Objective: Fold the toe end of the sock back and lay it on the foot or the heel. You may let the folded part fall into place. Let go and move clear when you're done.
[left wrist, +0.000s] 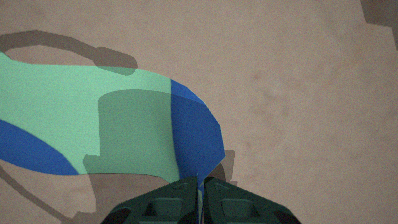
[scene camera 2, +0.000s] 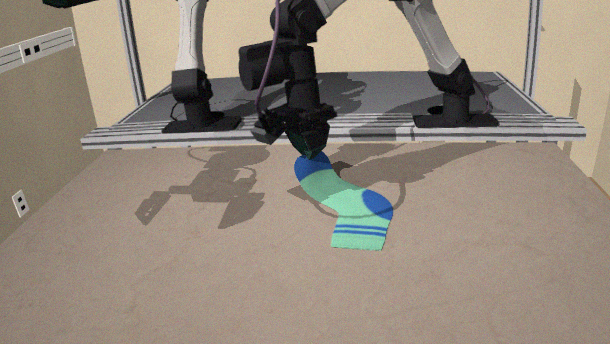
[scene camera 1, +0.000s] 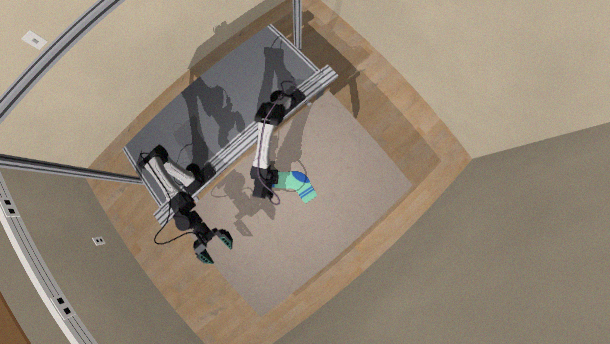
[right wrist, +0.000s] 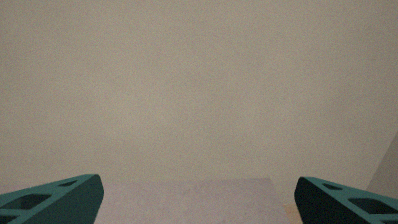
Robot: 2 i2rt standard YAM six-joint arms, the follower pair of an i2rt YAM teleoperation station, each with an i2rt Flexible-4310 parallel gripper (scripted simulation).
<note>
The pictures show: my left gripper, my right gripper and a mint-green sock.
My left gripper shows as well in the left wrist view.
</note>
